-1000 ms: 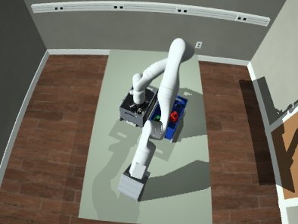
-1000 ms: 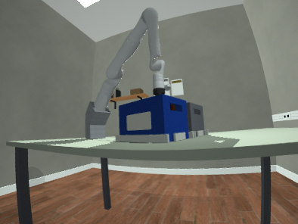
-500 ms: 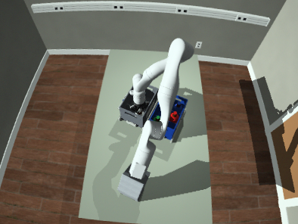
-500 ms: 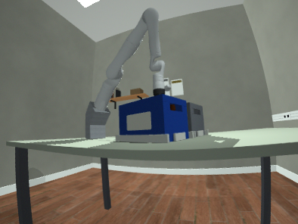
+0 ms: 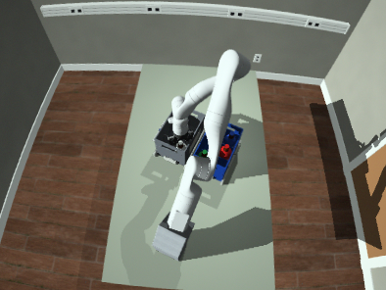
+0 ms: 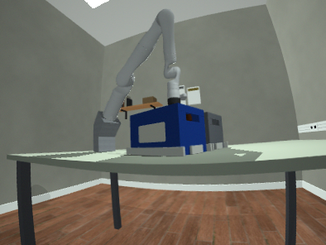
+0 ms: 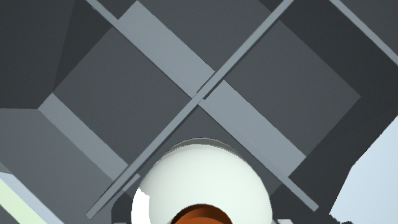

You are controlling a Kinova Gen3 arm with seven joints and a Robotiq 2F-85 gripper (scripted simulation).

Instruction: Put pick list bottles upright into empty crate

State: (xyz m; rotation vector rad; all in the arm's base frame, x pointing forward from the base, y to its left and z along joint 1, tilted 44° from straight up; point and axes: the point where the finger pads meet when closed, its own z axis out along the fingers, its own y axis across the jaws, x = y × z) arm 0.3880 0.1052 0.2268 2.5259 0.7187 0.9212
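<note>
The white bottle lies 7 cm below my hand. The rest, counted from my hand: green-capped bottle 4 cm behind, 13 cm to the right, 7 cm below; blue crate 3 cm ahead, 21 cm to the right, 7 cm below; grey crate 10 cm ahead, 2 cm to the left, 7 cm below.
</note>
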